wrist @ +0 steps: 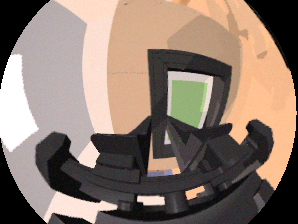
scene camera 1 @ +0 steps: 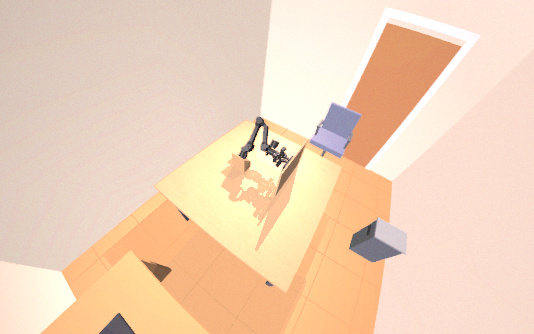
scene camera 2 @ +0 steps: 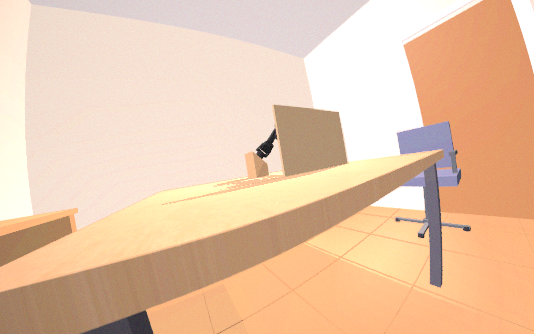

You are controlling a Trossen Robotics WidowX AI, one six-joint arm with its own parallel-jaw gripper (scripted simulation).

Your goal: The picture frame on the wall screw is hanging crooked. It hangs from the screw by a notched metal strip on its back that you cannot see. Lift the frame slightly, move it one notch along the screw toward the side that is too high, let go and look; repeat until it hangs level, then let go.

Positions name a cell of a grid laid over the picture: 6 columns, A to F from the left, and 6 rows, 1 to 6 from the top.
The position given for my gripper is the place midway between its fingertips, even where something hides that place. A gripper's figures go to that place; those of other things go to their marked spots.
My gripper (wrist: D4): 0.10 m from the lens. A picture frame (wrist: D3) is 0.12 m from the lens.
